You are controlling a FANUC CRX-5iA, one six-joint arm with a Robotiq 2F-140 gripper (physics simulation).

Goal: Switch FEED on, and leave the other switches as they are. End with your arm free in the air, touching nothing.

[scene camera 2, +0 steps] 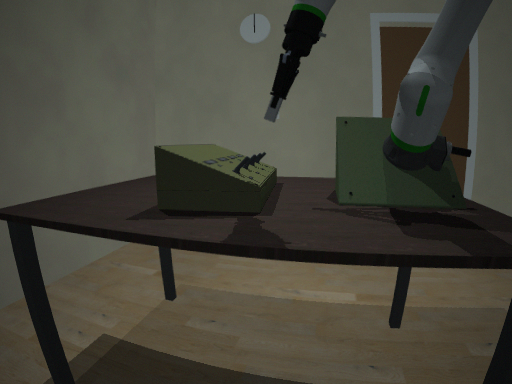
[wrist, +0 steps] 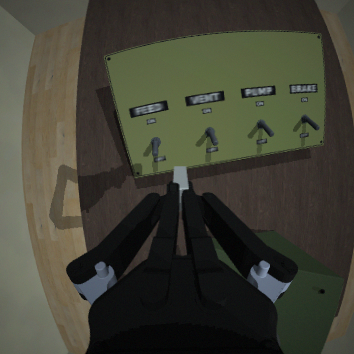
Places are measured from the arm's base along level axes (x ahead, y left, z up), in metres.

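Where they show: gripper, fingertip midpoint: (scene camera 2: 269,120) (wrist: 179,175); arm's base at its link origin: (scene camera 2: 406,151).
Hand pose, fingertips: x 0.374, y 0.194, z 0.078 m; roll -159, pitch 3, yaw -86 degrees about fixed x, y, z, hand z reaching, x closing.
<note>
Each offset is from my fingertips to the top centre of the thing. Level surfaces: height alone.
A yellow-green switch box (scene camera 2: 200,175) (wrist: 215,60) with a sloped face stands on the table. In the wrist view, the FEED switch lever {0.059 m left, 0.052 m ahead, 0.091 m down} (wrist: 155,146) is at the left of the row and leans down toward its lower label, away from the ON label. The VENT lever {0.058 m right, 0.080 m ahead, 0.091 m down} (wrist: 212,136), PUMP lever {0.174 m right, 0.108 m ahead, 0.091 m down} (wrist: 266,128) and BRAKE lever {0.291 m right, 0.136 m ahead, 0.091 m down} (wrist: 311,122) also lean toward their lower labels. My gripper (scene camera 2: 272,111) (wrist: 179,175) is shut and empty. It is in the air above the box's lever side, touching nothing; in the wrist view its tips show below and right of FEED.
The dark table top {0.219 m down} (scene camera 2: 200,230) (wrist: 200,15) carries the switch box and a larger green slanted block (scene camera 2: 362,165) (wrist: 300,305), which stands to the right in the scene view near the robot's base (scene camera 2: 415,155). The arm's upper part rises over that block.
</note>
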